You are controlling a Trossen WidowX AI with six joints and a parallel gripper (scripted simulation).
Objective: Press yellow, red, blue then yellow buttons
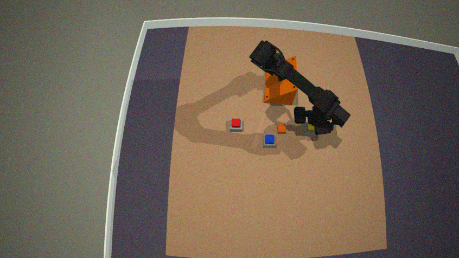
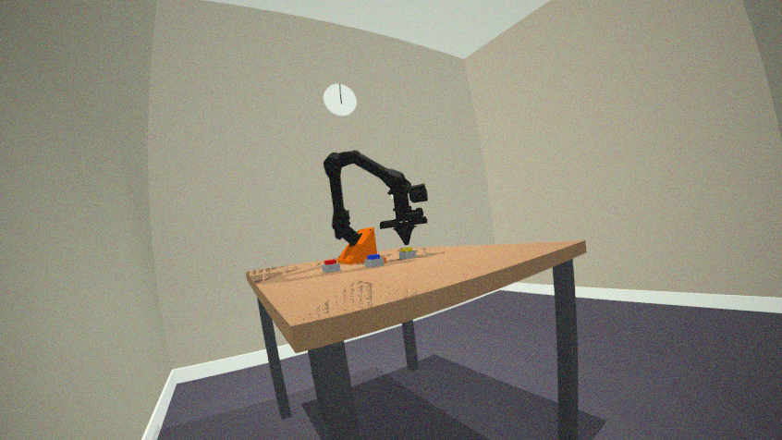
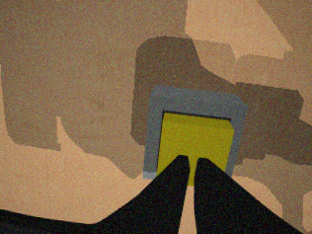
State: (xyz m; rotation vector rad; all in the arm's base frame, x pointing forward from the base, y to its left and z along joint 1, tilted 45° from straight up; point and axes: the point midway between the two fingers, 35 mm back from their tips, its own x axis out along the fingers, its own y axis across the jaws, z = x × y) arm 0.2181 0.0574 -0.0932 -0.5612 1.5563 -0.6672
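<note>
Right now the yellow button is 20 mm below my gripper tip. From my gripper tip the other things lie so: blue button: 50 mm ahead, 180 mm to the right, 20 mm below; red button: 20 mm behind, 310 mm to the right, 20 mm below; small orange block: 130 mm to the right, 40 mm below.
</note>
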